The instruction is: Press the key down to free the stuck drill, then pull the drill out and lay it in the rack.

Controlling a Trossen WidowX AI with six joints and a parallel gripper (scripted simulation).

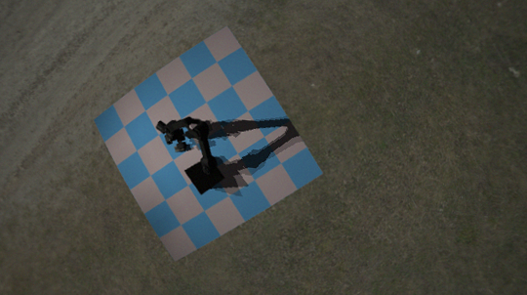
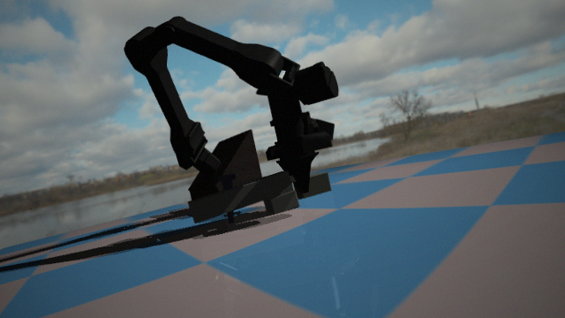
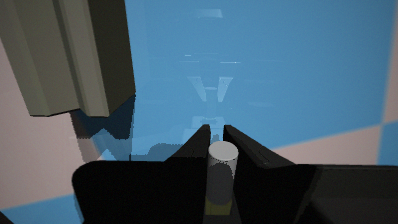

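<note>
My gripper tip is now 50 mm to the left of the yellow drill, 30 mm below it and 20 mm past it. Round my gripper tip: small dark blue key: 130 mm to the right, 50 mm behind, 30 mm above; then long grey housing: 110 mm to the right, 40 mm behind, 20 mm above.
</note>
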